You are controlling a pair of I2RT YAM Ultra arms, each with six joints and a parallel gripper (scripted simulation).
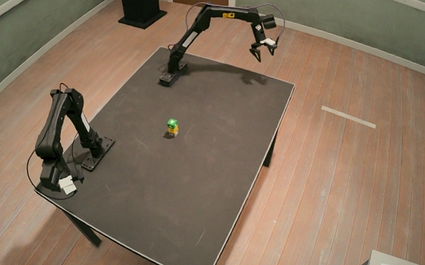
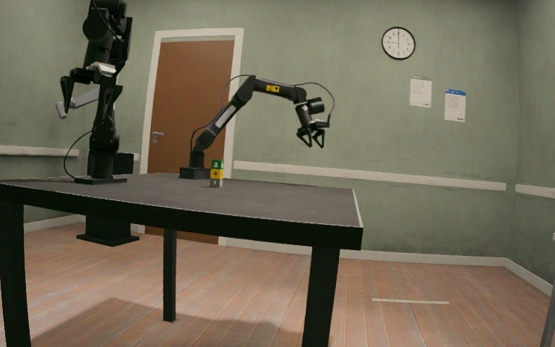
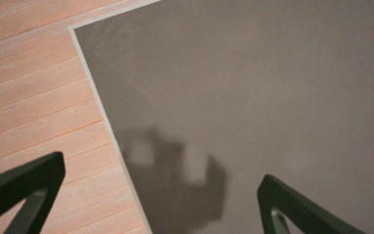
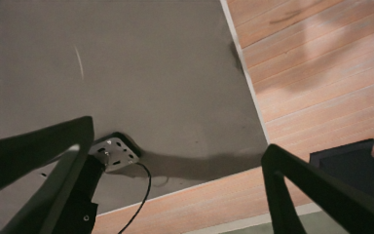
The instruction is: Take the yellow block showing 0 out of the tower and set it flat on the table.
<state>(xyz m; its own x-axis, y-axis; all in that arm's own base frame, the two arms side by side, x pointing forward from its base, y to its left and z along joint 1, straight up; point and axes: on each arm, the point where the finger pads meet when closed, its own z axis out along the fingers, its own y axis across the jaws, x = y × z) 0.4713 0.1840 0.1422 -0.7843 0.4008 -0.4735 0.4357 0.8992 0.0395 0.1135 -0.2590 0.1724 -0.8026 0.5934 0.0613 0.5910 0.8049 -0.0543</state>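
The green block is 21 cm behind my left hand, 56 cm to the right of it and 10 cm below it. The rest, counted from my left hand: yellow block (21 cm behind, 56 cm to the right, 13 cm below).
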